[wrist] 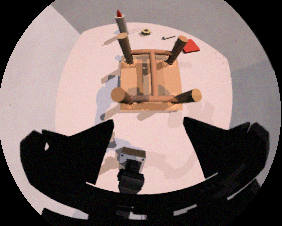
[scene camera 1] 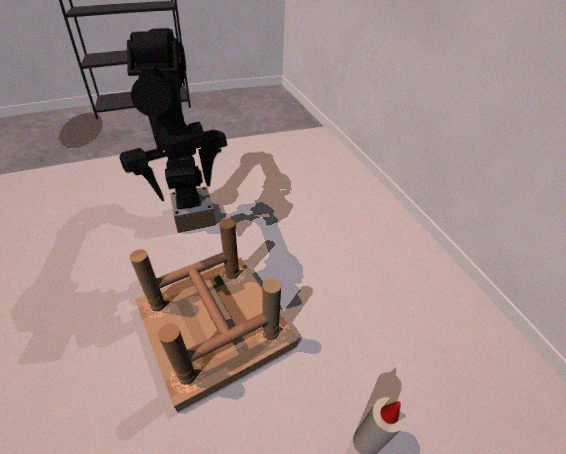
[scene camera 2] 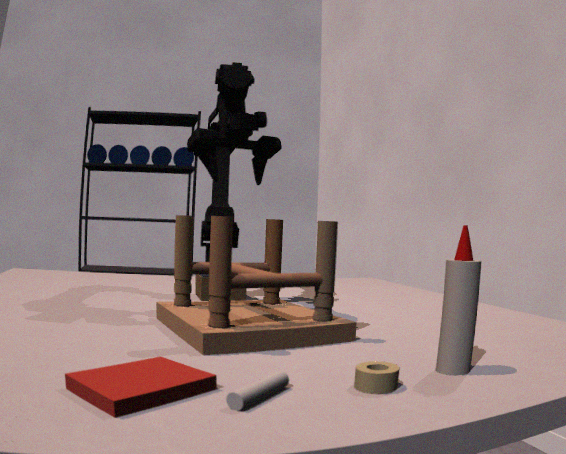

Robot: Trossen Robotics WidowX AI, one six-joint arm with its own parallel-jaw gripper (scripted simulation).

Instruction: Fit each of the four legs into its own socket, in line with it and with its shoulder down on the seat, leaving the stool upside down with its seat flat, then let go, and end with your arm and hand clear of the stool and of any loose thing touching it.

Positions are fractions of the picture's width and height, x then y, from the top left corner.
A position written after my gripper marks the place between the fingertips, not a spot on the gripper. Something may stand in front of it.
my gripper: wrist 0.53,0.54; scene camera 1 0.33,0.43; scene camera 2 0.42,0.40
